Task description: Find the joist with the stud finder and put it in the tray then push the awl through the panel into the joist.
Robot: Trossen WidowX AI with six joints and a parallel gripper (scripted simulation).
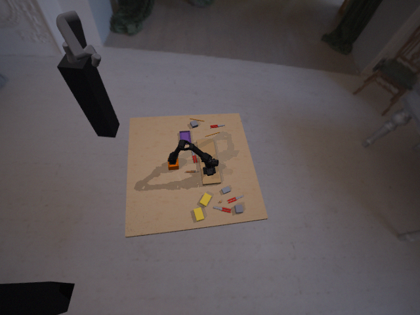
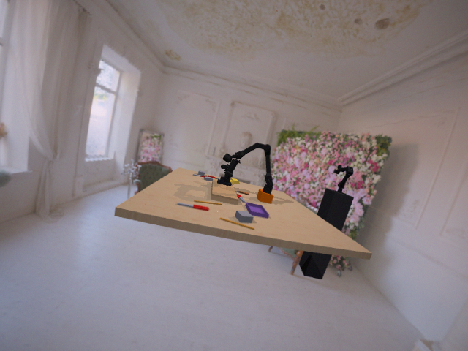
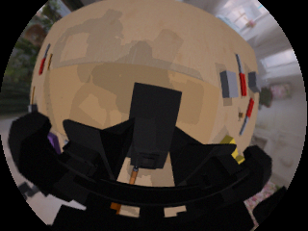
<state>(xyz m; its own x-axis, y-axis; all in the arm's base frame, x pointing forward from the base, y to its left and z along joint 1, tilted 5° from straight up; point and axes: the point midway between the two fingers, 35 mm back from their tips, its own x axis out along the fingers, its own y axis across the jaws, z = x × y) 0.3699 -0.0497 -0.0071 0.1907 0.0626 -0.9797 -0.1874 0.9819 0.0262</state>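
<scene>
The purple tray lies 39 cm to the left of my gripper tip, 29 cm behind it and 5 cm below it. The rest, counted from my gripper tip: stud finder (2 cm behind, 2 cm above); then awl (16 cm behind, 6 cm below, 1 cm to the right).
</scene>
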